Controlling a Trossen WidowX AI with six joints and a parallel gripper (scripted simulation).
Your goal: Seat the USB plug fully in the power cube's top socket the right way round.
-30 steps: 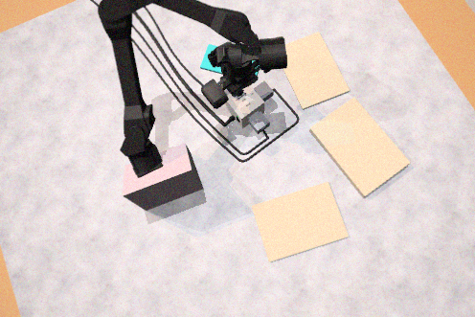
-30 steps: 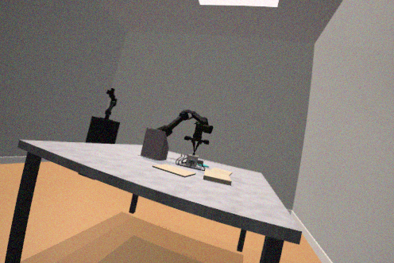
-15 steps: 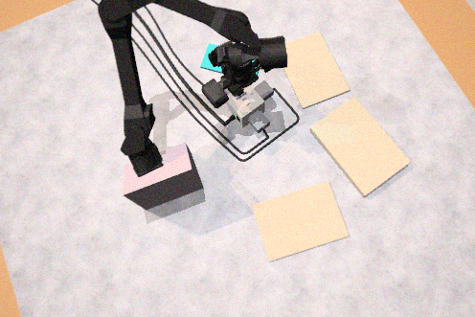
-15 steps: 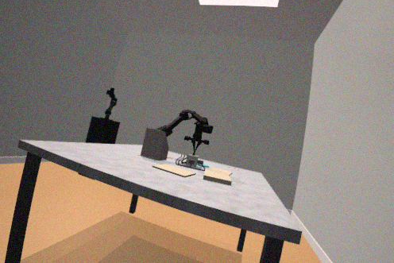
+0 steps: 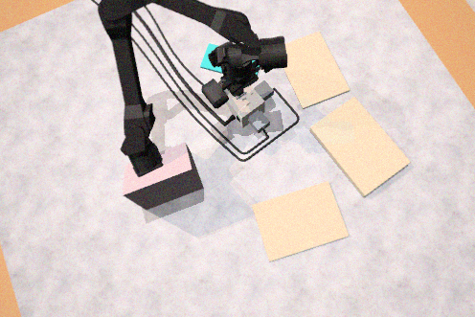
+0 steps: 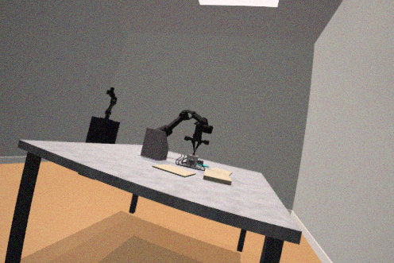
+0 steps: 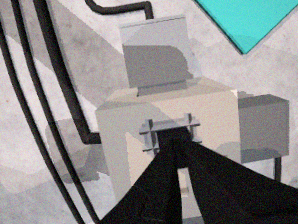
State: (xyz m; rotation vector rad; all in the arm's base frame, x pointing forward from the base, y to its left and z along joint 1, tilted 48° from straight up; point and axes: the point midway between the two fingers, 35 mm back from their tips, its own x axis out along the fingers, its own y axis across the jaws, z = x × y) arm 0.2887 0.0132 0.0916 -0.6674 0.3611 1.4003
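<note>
Now: the USB plug 2 cm below my gripper tip. The rest, counted from my gripper tip: USB socket 4 cm below; then cyan flat piece 13 cm to the left, 10 cm below, 4 cm ahead.
</note>
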